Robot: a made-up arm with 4 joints. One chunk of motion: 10 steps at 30 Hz.
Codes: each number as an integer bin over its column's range. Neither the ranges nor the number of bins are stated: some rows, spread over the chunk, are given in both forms.
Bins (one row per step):
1: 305 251 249 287 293 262
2: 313 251 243 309 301 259
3: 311 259 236 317 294 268
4: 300 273 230 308 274 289
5: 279 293 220 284 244 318
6: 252 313 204 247 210 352
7: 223 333 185 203 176 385
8: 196 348 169 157 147 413
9: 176 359 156 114 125 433
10: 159 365 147 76 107 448
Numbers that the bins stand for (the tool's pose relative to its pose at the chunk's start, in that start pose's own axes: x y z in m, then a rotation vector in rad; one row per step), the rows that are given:
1: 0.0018 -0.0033 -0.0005 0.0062 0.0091 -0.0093
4: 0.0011 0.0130 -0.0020 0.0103 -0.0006 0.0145
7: -0.0095 0.0576 -0.0055 -0.0103 -0.0505 0.0990
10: -0.0182 0.0814 -0.0085 -0.0351 -0.0856 0.1545
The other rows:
2: 0.0029 -0.0033 -0.0010 0.0105 0.0132 -0.0119
3: 0.0026 0.0026 -0.0015 0.0120 0.0096 -0.0040
5: -0.0018 0.0279 -0.0028 0.0056 -0.0159 0.0400
6: -0.0055 0.0428 -0.0040 -0.0017 -0.0332 0.0700
8: -0.0132 0.0688 -0.0068 -0.0193 -0.0652 0.1237
9: -0.0159 0.0770 -0.0078 -0.0277 -0.0764 0.1413

